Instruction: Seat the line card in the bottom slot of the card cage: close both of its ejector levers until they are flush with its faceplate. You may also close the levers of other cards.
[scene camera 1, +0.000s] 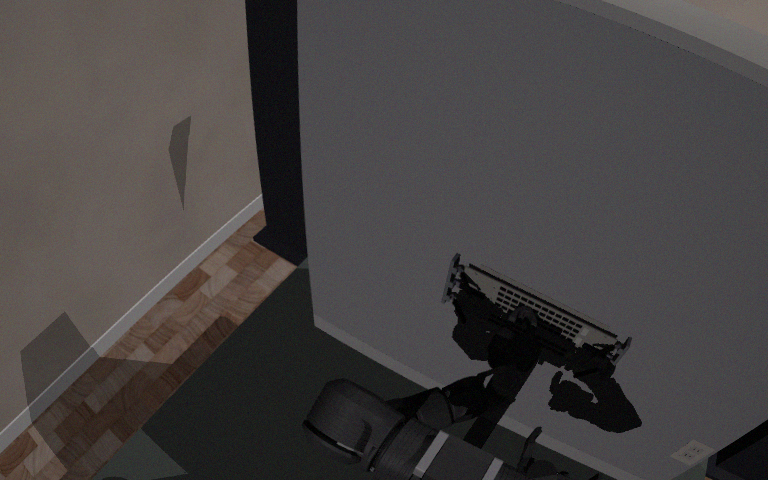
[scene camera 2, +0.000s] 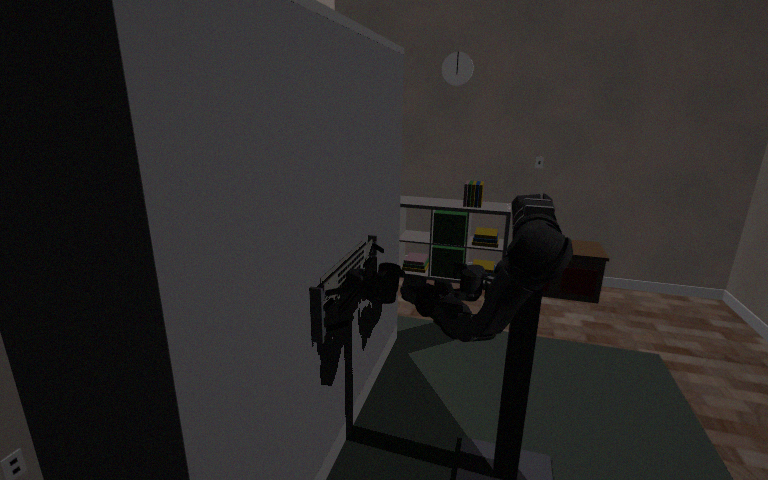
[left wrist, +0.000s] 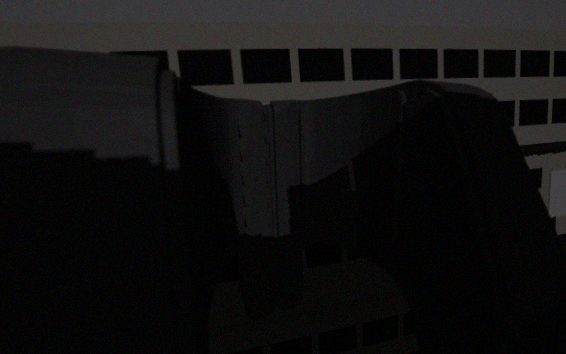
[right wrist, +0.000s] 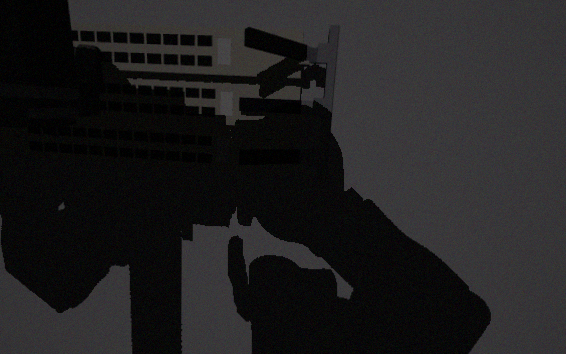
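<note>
The card cage (scene camera 1: 449, 283) (scene camera 2: 316, 314) (right wrist: 333, 55) hangs on the grey wall with three cards. In the right wrist view the bottom card (right wrist: 225, 150) lies in shadow; its right lever (right wrist: 270, 156) looks flat against the faceplate, as does the middle card's right lever (right wrist: 270, 106). The top card's right lever (right wrist: 275, 44) is tilted out. The bottom card's left lever cannot be made out. My left gripper (left wrist: 272, 300) is shut and empty, close before the vented faceplates, away from the right levers. My right gripper (scene camera 1: 543, 452) is open and empty, back from the cage; its fingertips do not show in the right wrist view.
The grey wall (scene camera 1: 453, 141) (scene camera 2: 254, 169) rises behind the cage. Arm shadows darken its lower cards. The left arm (scene camera 1: 390, 435) (scene camera 2: 538, 249) reaches toward the cage. A green mat (scene camera 1: 237, 362) (scene camera 2: 566, 384) lies under the robot. A shelf unit (scene camera 2: 453, 202) stands farther back.
</note>
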